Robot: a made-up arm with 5 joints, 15 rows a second.
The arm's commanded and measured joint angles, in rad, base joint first. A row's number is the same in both.
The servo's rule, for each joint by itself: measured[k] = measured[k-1] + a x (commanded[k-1-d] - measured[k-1]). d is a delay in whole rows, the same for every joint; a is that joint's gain. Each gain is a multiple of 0.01, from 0.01 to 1. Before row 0 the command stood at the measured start. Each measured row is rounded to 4 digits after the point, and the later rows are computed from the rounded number. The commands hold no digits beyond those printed.
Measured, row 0:
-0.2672, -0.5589, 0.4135, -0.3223, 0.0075
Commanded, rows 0 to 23:
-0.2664, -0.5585, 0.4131, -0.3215, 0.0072
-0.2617, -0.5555, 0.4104, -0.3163, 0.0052
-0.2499, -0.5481, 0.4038, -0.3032, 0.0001
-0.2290, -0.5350, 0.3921, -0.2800, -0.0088
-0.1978, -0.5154, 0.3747, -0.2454, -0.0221
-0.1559, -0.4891, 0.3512, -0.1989, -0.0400
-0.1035, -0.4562, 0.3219, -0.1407, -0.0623
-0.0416, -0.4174, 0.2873, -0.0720, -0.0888
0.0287, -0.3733, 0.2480, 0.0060, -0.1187
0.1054, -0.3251, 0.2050, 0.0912, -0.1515
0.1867, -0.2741, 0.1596, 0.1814, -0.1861
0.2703, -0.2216, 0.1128, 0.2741, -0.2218
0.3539, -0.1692, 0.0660, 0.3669, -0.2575
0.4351, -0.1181, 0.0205, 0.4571, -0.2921
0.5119, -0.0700, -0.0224, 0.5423, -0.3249
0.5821, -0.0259, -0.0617, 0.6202, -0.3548
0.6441, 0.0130, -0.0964, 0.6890, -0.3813
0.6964, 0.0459, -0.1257, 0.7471, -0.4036
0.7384, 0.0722, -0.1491, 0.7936, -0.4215
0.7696, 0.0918, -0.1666, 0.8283, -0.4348
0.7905, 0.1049, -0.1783, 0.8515, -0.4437
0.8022, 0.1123, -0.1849, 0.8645, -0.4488
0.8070, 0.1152, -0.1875, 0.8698, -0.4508
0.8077, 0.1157, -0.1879, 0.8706, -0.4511
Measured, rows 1 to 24:
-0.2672, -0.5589, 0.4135, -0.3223, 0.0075
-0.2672, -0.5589, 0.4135, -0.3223, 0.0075
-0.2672, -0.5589, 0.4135, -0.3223, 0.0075
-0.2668, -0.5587, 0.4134, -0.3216, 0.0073
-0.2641, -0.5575, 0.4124, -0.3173, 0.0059
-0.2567, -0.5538, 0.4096, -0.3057, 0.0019
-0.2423, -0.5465, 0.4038, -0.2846, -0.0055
-0.2192, -0.5344, 0.3942, -0.2525, -0.0170
-0.1863, -0.5167, 0.3800, -0.2085, -0.0329
-0.1432, -0.4931, 0.3608, -0.1529, -0.0532
-0.0904, -0.4636, 0.3365, -0.0866, -0.0778
-0.0285, -0.4284, 0.3073, -0.0107, -0.1060
0.0411, -0.3881, 0.2735, 0.0729, -0.1374
0.1168, -0.3436, 0.2359, 0.1619, -0.1710
0.1966, -0.2960, 0.1953, 0.2539, -0.2061
0.2784, -0.2465, 0.1526, 0.3466, -0.2416
0.3599, -0.1964, 0.1090, 0.4372, -0.2764
0.4389, -0.1471, 0.0656, 0.5234, -0.3099
0.5134, -0.0998, 0.0236, 0.6028, -0.3409
0.5814, -0.0558, -0.0160, 0.6735, -0.3688
0.6412, -0.0161, -0.0522, 0.7339, -0.3928
0.6917, 0.0183, -0.0842, 0.7829, -0.4126
0.7322, 0.0470, -0.1114, 0.8201, -0.4279
0.7625, 0.0696, -0.1335, 0.8458, -0.4388
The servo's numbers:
d 3
a 0.52 0.39 0.33 0.82 0.69

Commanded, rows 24 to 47:
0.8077, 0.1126, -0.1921, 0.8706, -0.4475
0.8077, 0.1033, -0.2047, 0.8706, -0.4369
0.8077, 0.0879, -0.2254, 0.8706, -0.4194
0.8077, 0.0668, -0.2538, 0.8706, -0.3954
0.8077, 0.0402, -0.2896, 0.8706, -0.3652
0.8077, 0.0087, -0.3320, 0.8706, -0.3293
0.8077, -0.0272, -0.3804, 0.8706, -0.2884
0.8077, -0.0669, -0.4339, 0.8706, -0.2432
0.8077, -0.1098, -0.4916, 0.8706, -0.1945
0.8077, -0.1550, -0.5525, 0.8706, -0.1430
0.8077, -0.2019, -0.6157, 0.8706, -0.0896
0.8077, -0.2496, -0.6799, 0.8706, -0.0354
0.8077, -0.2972, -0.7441, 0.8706, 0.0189
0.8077, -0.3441, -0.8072, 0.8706, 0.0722
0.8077, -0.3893, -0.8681, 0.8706, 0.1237
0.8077, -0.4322, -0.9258, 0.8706, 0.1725
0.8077, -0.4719, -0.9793, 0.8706, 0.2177
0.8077, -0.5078, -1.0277, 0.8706, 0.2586
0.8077, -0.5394, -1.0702, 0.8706, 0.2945
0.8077, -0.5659, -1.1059, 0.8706, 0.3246
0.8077, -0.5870, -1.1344, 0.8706, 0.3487
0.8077, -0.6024, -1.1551, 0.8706, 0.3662
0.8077, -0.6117, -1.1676, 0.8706, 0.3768
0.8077, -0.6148, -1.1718, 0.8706, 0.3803
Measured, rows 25 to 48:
0.7831, 0.0863, -0.1505, 0.8611, -0.4457
0.7955, 0.0976, -0.1627, 0.8682, -0.4492
0.8018, 0.1047, -0.1710, 0.8702, -0.4505
0.8049, 0.1078, -0.1780, 0.8705, -0.4484
0.8064, 0.1060, -0.1868, 0.8706, -0.4405
0.8071, 0.0989, -0.1995, 0.8706, -0.4259
0.8074, 0.0864, -0.2174, 0.8706, -0.4049
0.8076, 0.0684, -0.2412, 0.8706, -0.3775
0.8077, 0.0451, -0.2712, 0.8706, -0.3442
0.8077, 0.0169, -0.3072, 0.8706, -0.3057
0.8077, -0.0158, -0.3490, 0.8706, -0.2626
0.8077, -0.0525, -0.3961, 0.8706, -0.2156
0.8077, -0.0925, -0.4477, 0.8706, -0.1655
0.8077, -0.1352, -0.5031, 0.8706, -0.1131
0.8077, -0.1798, -0.5614, 0.8706, -0.0595
0.8077, -0.2256, -0.6217, 0.8706, -0.0054
0.8077, -0.2718, -0.6829, 0.8706, 0.0481
0.8077, -0.3176, -0.7440, 0.8706, 0.1003
0.8077, -0.3623, -0.8040, 0.8706, 0.1501
0.8077, -0.4050, -0.8618, 0.8706, 0.1967
0.8077, -0.4451, -0.9165, 0.8706, 0.2394
0.8077, -0.4819, -0.9672, 0.8706, 0.2774
0.8077, -0.5147, -1.0130, 0.8706, 0.3100
0.8077, -0.5429, -1.0531, 0.8706, 0.3367

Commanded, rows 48 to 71:
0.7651, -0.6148, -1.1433, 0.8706, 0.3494
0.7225, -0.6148, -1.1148, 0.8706, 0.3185
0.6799, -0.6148, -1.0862, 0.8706, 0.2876
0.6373, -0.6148, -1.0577, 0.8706, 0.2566
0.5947, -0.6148, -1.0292, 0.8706, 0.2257
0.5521, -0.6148, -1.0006, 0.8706, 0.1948
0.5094, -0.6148, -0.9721, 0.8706, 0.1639
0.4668, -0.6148, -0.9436, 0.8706, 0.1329
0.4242, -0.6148, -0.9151, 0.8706, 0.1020
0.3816, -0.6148, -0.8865, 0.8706, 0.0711
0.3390, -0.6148, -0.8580, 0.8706, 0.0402
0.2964, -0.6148, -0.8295, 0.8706, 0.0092
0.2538, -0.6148, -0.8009, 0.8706, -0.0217
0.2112, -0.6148, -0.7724, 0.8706, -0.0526
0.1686, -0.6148, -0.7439, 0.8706, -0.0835
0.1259, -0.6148, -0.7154, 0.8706, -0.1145
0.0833, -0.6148, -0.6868, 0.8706, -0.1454
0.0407, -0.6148, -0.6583, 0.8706, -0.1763
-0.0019, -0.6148, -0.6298, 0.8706, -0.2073
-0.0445, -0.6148, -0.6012, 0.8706, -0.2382
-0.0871, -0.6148, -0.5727, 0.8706, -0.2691
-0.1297, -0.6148, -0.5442, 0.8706, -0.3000
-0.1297, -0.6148, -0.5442, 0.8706, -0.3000
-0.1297, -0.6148, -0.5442, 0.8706, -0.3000
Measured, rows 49 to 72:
0.8077, -0.5661, -1.0868, 0.8706, 0.3571
0.8077, -0.5839, -1.1135, 0.8706, 0.3707
0.8077, -0.5960, -1.1327, 0.8706, 0.3773
0.7855, -0.6033, -1.1362, 0.8706, 0.3580
0.7527, -0.6078, -1.1291, 0.8706, 0.3307
0.7148, -0.6105, -1.1149, 0.8706, 0.3010
0.6745, -0.6122, -1.0960, 0.8706, 0.2704
0.6330, -0.6132, -1.0740, 0.8706, 0.2396
0.5909, -0.6138, -1.0498, 0.8706, 0.2087
0.5485, -0.6142, -1.0242, 0.8706, 0.1778
0.5060, -0.6144, -0.9976, 0.8706, 0.1468
0.4635, -0.6146, -0.9704, 0.8706, 0.1159
0.4209, -0.6147, -0.9427, 0.8706, 0.0850
0.3783, -0.6147, -0.9147, 0.8706, 0.0541
0.3357, -0.6147, -0.8866, 0.8706, 0.0231
0.2931, -0.6147, -0.8583, 0.8706, -0.0078
0.2505, -0.6147, -0.8300, 0.8706, -0.0387
0.2079, -0.6147, -0.8016, 0.8706, -0.0696
0.1653, -0.6147, -0.7732, 0.8706, -0.1006
0.1227, -0.6147, -0.7447, 0.8706, -0.1315
0.0801, -0.6147, -0.7162, 0.8706, -0.1624
0.0375, -0.6147, -0.6877, 0.8706, -0.1934
-0.0051, -0.6147, -0.6592, 0.8706, -0.2243
-0.0477, -0.6147, -0.6307, 0.8706, -0.2552

